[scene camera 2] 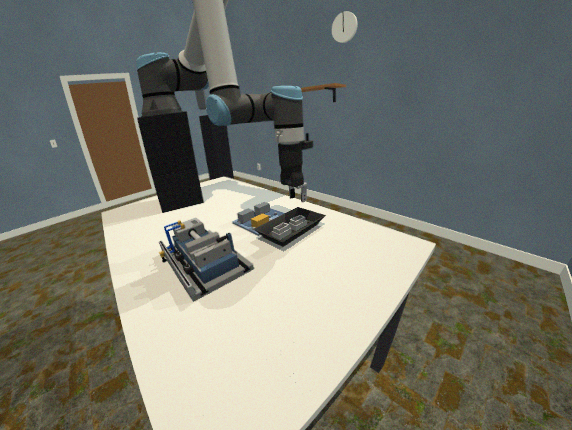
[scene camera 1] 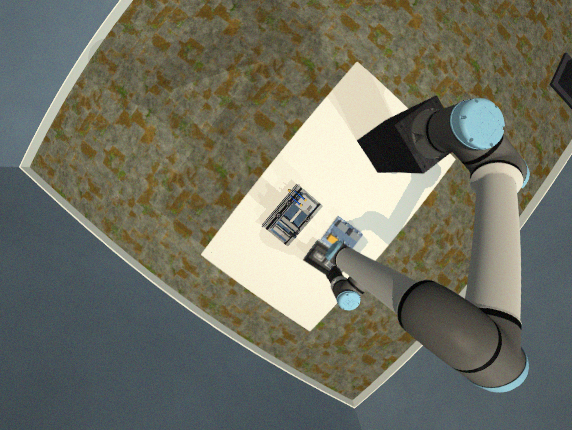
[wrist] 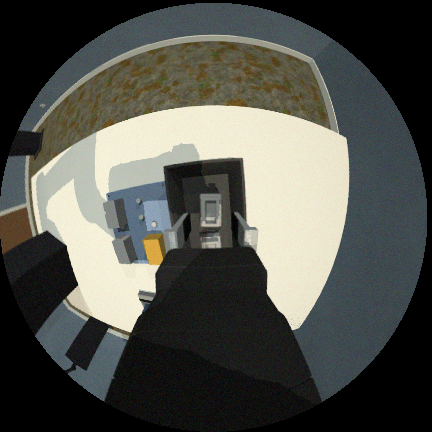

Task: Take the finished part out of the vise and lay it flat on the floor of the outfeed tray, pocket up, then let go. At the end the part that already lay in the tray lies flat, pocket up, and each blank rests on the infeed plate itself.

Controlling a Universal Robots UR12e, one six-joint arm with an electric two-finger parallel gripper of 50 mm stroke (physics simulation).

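Pixels of known places: gripper, between the fingertips: (scene camera 2: 298, 199) (scene camera 1: 333, 270) (wrist: 210, 220); arm's base, origin of its link: (scene camera 2: 162, 114) (scene camera 1: 430, 134).
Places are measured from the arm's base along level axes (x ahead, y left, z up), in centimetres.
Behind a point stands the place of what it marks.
Observation:
My gripper (scene camera 2: 298, 194) @[z -35.1, x 72.9, y 9.1 cm] (wrist: 210, 220) @[z -35.1, x 72.9, y 9.1 cm] is open and empty, above the black outfeed tray (scene camera 2: 306, 232) @[z -46.3, x 77.1, y 7.1 cm] (wrist: 240, 187) @[z -43.1, x 78.8, y 11.9 cm]. Two grey pocketed parts lie apart on the tray floor, both looking flat with pockets up: one part (scene camera 2: 298, 220) @[z -42.4, x 74.0, y 7.4 cm] (wrist: 210, 210) @[z -43.7, x 72.8, y 8.6 cm] is farther back in scene camera 2, the other part (scene camera 2: 281, 229) @[z -42.6, x 72.7, y -0.9 cm] (wrist: 211, 243) @[z -42.3, x 71.9, y 2.7 cm] is nearer and partly hidden by the gripper body in the wrist view. The vise (scene camera 1: 295, 215) @[z -38.6, x 57.3, y -23.9 cm] (scene camera 2: 215, 256) @[z -39.9, x 70.0, y -25.8 cm] shows no part in scene camera 2. Two grey blanks (scene camera 2: 245, 216) @[z -43.7, x 52.1, y 1.4 cm] (wrist: 115, 214) @[z -42.7, x 52.9, y 11.9 cm] and an orange block (scene camera 2: 260, 220) @[z -43.0, x 61.1, y 1.0 cm] (wrist: 154, 249) @[z -42.6, x 60.1, y 3.1 cm] rest on the blue infeed plate (wrist: 131, 200) @[z -46.2, x 55.8, y 13.8 cm].
The infeed plate stands directly beside the tray's long wall and carries several small pegs (wrist: 141, 217) @[z -45.5, x 57.7, y 9.6 cm] and a light blue area. The vise stands across from both on the white table (scene camera 2: 300, 310) @[z -47.0, x 95.1, y -22.6 cm], with blue fittings (scene camera 2: 172, 231) @[z -39.0, x 47.0, y -26.4 cm] at its side.

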